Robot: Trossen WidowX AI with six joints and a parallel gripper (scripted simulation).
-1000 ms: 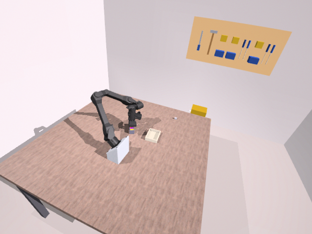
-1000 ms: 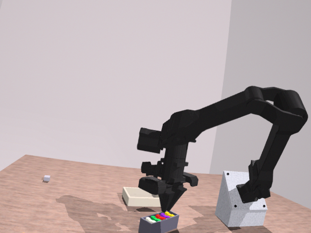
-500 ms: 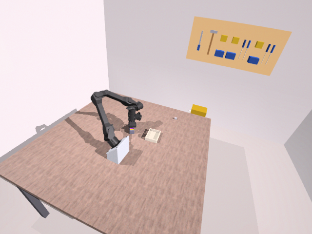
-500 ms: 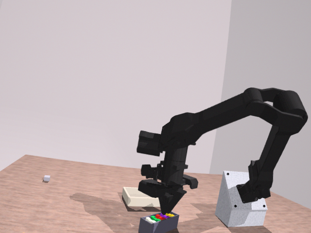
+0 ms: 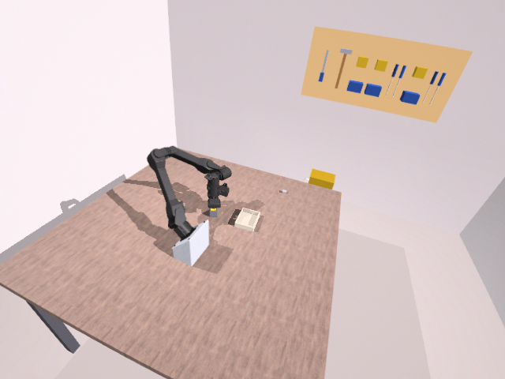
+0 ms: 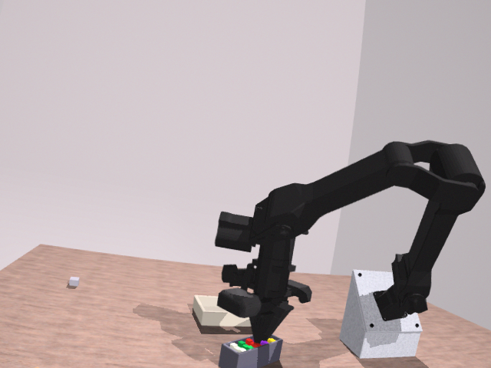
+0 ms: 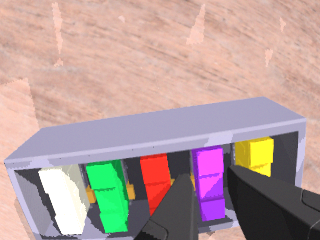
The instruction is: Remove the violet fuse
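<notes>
The beige tray is 10 mm ahead of my gripper tip, 200 mm to the right of it and 30 mm below it. Also, from my gripper tip: violet fuse (10 mm below).
</notes>
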